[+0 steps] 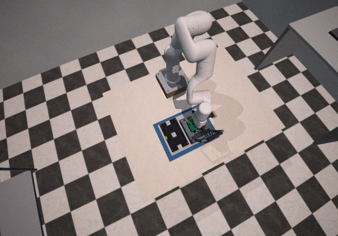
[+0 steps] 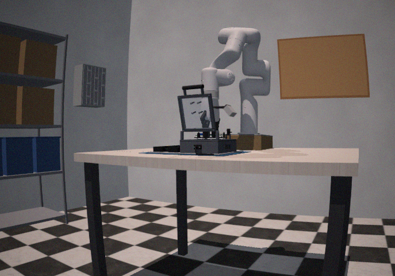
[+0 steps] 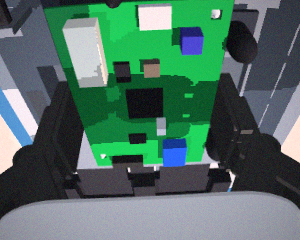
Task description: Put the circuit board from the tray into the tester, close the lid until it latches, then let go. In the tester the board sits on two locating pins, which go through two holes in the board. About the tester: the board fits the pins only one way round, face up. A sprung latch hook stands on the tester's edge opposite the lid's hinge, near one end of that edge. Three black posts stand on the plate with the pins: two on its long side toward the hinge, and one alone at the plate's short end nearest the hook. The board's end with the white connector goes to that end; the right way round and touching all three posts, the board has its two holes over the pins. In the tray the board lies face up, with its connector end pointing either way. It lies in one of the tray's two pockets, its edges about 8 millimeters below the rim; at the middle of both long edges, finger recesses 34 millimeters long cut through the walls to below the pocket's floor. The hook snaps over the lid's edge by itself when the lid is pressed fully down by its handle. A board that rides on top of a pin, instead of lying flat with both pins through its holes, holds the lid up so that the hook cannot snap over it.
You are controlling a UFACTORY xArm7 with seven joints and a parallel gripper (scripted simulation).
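My hand is right at the green circuit board. Round my hand: tester lid: 12 cm ahead, 10 cm above, 1 cm to the right; latch hook: 6 cm to the left, 6 cm behind, 1 cm above.
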